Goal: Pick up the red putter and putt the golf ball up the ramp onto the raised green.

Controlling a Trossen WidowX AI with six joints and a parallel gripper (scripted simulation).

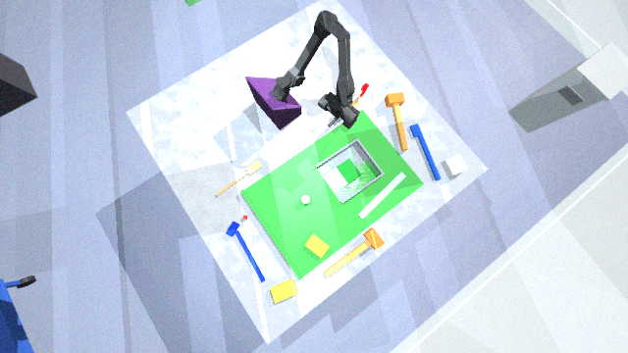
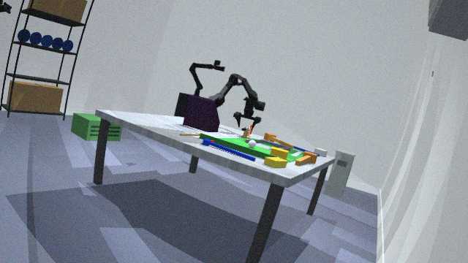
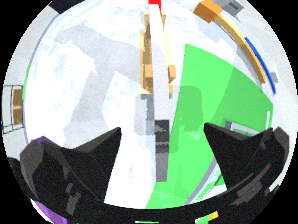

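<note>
Right now my gripper tip is 80 mm to the right of the putter, 30 mm past it and 10 mm above it. The rest, counted from my gripper tip: green mat: 270 mm ahead, 210 mm to the right, 60 mm below; then white golf ball: 350 mm to the right, 240 mm ahead, 40 mm below; then white bar: 430 mm ahead, 60 mm below, 40 mm to the right.
</note>
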